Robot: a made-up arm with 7 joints.
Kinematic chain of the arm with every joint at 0, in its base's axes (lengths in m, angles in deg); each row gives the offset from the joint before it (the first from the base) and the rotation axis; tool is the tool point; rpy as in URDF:
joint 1: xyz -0.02 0 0.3 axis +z
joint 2: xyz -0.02 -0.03 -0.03 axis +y
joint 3: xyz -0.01 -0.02 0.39 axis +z
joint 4: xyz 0.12 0.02 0 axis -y
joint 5: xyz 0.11 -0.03 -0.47 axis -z
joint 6: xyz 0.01 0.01 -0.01 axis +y
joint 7: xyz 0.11 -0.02 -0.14 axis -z
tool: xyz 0 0 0.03 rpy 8.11 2.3 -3.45
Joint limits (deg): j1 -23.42..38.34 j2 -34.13..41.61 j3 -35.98..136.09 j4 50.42..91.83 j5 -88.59..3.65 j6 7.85..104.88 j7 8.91..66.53
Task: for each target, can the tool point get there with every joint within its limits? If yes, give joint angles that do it. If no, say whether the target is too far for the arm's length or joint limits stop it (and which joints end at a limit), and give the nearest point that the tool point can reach.
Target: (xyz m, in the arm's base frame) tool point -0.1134 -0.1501 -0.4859
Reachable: no: joint limits stop it (at a limit: joint 1, joint 2, joint 4, joint 5) | nearest point 0.2661 -0.3235 -0.0670 | short by 0.591 m
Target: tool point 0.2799 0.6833 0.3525
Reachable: yes | joints 7.64 32.99 61.75 68.86 -76.65 22.82 23.05
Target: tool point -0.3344 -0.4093 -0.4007
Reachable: no: joint limits stop it (at a limit: joint 1, joint 2, joint 3, joint 4) | nearest point 0.1055 -0.5032 0.0031 | short by 0.605 m
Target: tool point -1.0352 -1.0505 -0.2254
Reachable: no: too far | nearest point -0.8446 -0.1509 0.2538 | short by 1.037 m
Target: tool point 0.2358 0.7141 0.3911
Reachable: yes | joints 27.47 19.32 48.56 70.15 -18.64 38.76 17.43
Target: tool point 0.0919 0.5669 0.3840
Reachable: yes | joints -7.43 -12.82 90.80 55.12 -50.98 94.37 57.55
